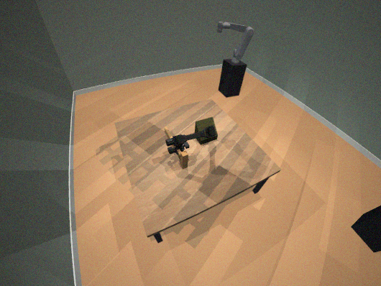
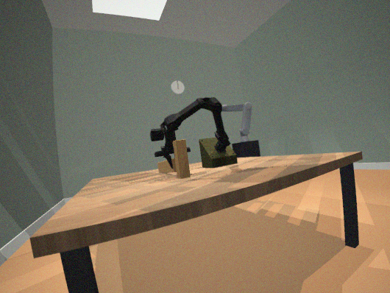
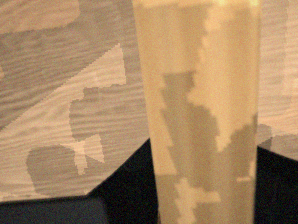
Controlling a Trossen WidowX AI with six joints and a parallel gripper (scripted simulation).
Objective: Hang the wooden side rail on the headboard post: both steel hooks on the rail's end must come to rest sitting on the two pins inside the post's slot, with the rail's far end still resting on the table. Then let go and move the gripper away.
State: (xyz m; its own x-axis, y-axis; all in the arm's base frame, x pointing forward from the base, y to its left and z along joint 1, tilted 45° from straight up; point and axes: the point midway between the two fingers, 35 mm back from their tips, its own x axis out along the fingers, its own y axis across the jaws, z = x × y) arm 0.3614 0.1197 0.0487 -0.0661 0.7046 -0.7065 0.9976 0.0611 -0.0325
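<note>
Now: the headboard post 11 cm to the left of my gripper tip and 4 cm above it.
</note>
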